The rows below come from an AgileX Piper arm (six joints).
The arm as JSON. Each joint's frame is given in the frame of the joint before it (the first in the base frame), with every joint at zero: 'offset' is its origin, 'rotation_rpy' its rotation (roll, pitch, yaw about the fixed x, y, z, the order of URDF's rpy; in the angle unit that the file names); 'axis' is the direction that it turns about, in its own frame. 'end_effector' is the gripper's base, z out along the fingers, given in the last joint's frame.
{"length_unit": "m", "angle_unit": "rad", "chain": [
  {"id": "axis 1", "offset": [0.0, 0.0, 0.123], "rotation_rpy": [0.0, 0.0, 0.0], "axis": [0.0, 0.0, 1.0]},
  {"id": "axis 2", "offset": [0.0, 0.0, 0.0], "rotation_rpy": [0.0, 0.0, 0.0], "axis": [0.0, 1.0, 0.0]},
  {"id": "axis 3", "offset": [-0.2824, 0.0, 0.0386], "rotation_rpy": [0.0, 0.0, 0.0], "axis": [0.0, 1.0, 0.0]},
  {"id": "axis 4", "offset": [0.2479, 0.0, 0.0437], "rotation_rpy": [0.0, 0.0, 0.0], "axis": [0.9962, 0.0, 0.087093]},
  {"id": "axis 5", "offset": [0.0, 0.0, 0.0], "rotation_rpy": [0.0, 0.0, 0.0], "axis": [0.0, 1.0, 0.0]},
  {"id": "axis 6", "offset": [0.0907, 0.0, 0.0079], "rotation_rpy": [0.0, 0.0, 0.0], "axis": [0.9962, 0.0, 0.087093]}
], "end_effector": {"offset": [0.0, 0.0, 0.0], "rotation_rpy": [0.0, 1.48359, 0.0]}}
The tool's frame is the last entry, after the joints.
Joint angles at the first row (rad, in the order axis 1, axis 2, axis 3, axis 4, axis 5, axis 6):
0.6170 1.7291 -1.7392 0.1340 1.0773 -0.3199
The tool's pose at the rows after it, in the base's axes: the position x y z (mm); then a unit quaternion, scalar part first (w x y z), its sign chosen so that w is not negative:
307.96 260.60 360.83 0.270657 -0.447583 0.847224 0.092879
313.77 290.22 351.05 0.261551 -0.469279 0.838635 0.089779
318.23 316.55 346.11 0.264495 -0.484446 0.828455 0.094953
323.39 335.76 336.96 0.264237 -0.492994 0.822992 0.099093
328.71 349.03 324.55 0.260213 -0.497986 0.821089 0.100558
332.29 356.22 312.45 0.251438 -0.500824 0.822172 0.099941
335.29 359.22 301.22 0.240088 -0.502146 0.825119 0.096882
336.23 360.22 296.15 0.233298 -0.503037 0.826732 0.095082
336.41 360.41 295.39 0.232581 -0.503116 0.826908 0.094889
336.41 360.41 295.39 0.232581 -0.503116 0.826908 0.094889
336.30 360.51 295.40 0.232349 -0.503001 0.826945 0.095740
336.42 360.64 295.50 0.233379 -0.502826 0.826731 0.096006
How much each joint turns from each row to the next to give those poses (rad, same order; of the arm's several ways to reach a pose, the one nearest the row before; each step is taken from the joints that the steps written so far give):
0.0692 0.0913 -0.1061 -0.0542 0.0304 0.0195
0.0482 0.1010 -0.1147 -0.0176 0.0318 0.0046
0.0372 0.0919 -0.1241 -0.0022 0.0226 0.0013
0.0214 0.0777 -0.0922 0.0018 0.0122 0.0009
0.0112 0.0616 -0.0577 0.0018 0.0031 0.0000
0.0046 0.0382 -0.0221 0.0020 0.0017 0.0000
-0.0002 0.0239 -0.0020 0.0000 0.0024 0.0000
0.0000 0.0099 0.0000 0.0000 0.0047 0.0000
0.0000 0.0015 0.0000 0.0000 0.0000 0.0000
0.0000 0.0000 0.0000 0.0000 0.0000 0.0000
0.0000 0.0000 0.0001 0.0018 0.0000 0.0000
0.0000 0.0000 -0.0001 0.0000 -0.0022 0.0000

